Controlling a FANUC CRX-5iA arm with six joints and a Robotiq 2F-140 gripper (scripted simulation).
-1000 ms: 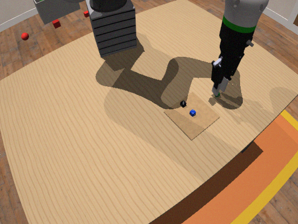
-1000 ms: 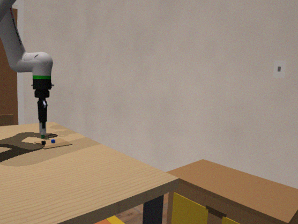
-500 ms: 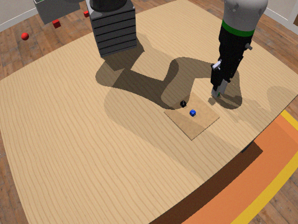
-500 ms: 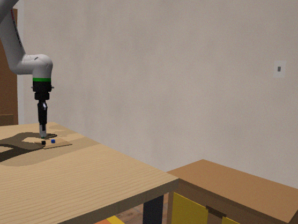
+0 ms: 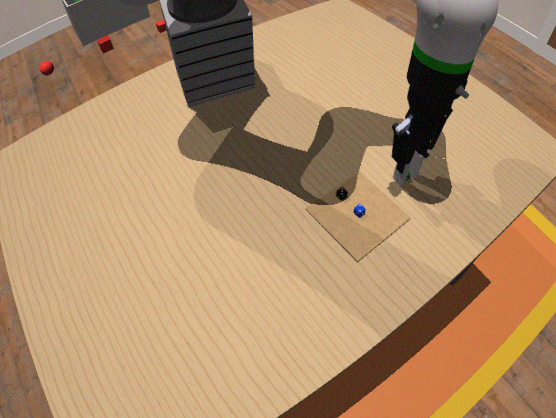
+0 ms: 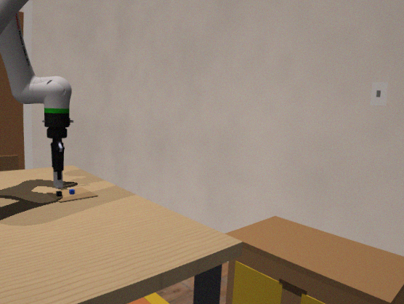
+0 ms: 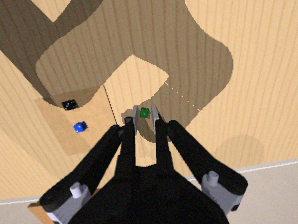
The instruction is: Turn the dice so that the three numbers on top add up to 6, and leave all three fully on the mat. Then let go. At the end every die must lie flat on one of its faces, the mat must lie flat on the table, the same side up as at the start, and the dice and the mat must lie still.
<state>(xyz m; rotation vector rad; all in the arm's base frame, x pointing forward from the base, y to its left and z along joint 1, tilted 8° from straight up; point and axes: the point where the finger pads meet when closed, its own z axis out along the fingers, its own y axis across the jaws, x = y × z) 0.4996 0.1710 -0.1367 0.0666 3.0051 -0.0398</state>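
The green die lies 3 cm below my hand. Round my hand: blue die (13 cm to the right, 2 cm below, 1 cm ahead); tan mat (13 cm to the right, 3 cm below, 1 cm ahead); black die (14 cm to the right, 3 cm behind, 2 cm below).
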